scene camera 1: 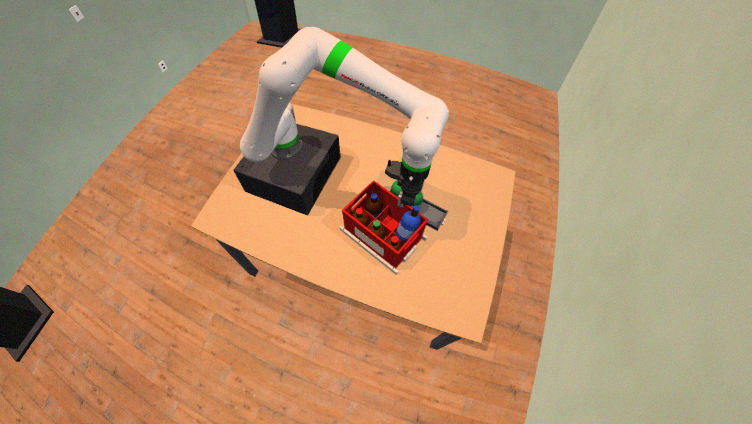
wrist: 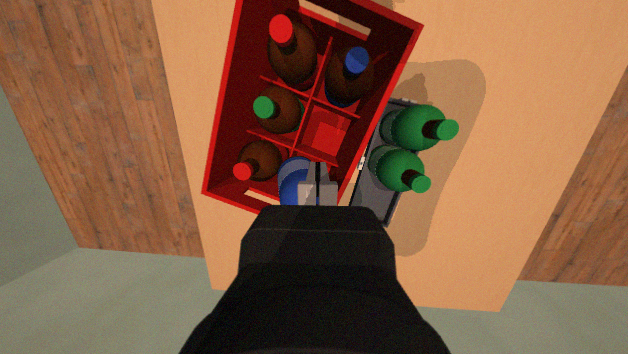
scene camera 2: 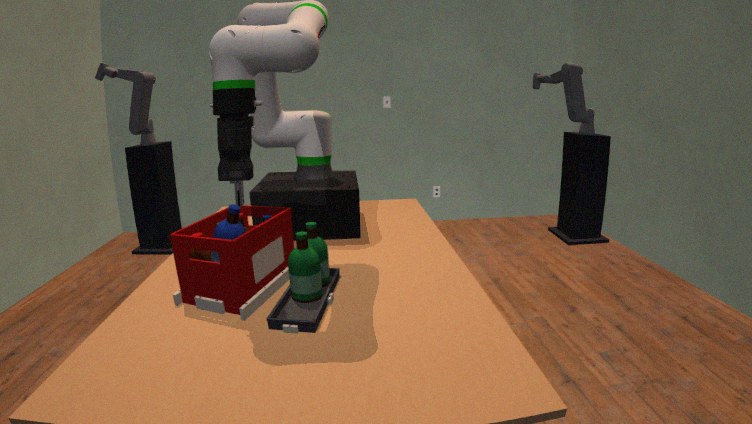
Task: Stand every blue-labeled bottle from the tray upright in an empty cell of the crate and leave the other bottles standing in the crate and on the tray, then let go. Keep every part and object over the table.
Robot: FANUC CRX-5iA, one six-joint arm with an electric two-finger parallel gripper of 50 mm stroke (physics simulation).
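Places are measured from the arm's base along level axes (x left, y back, z up), in millimetres.
Where they show: gripper, fingertip midpoint: [scene camera 1: 400, 205] [wrist: 317, 172] [scene camera 2: 240, 205]; arm's base at its link origin: [scene camera 1: 286, 147] [scene camera 2: 314, 179].
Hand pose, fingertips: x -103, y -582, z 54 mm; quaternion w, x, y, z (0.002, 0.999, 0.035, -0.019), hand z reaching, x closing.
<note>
Each offset is from my fingertips to the top centre of the thing. "spot": to the spot under its first point. Level surfaces: height alone.
My gripper [scene camera 1: 401, 202] [scene camera 2: 239, 201] [wrist: 317, 172] is shut and empty, above the crate beside the blue-labeled bottle @[dx -17, dy -54, dz +15 mm] [scene camera 1: 408, 226] [scene camera 2: 230, 230] [wrist: 294, 187]. That bottle is in an end cell of the red crate @[dx +17, dy +19, dz -48 mm] [scene camera 1: 344, 218] [scene camera 2: 205, 279] [wrist: 214, 145], on the tray side. It leans a little in scene camera 1; its base is hidden. The middle cell on the tray side @[spot: dx +24, dy +35, dz -215 mm] [scene camera 1: 390, 223] [wrist: 327, 136] is empty. The other four cells hold brown bottles, one with a blue cap @[dx +32, dy +118, dz -60 mm] [scene camera 1: 374, 205] [wrist: 350, 80]. Two green bottles @[dx +143, dy -22, dz -63 mm] [scene camera 2: 305, 273] @[dx +156, dy +52, dz -63 mm] [wrist: 417, 127] stand on the dark tray @[spot: dx +148, dy -127, dz -218 mm] [scene camera 1: 434, 214] [scene camera 2: 292, 322] [wrist: 371, 199].
The tray stands close along one long side of the crate. Light strips [scene camera 1: 368, 250] [scene camera 2: 209, 304] lie against the crate's base. The black robot pedestal [scene camera 1: 284, 184] [scene camera 2: 326, 210] stands on the table @[dz -223 mm] [scene camera 1: 294, 252] [scene camera 2: 421, 337]. The crate walls and thin dividers rise around the cells.
</note>
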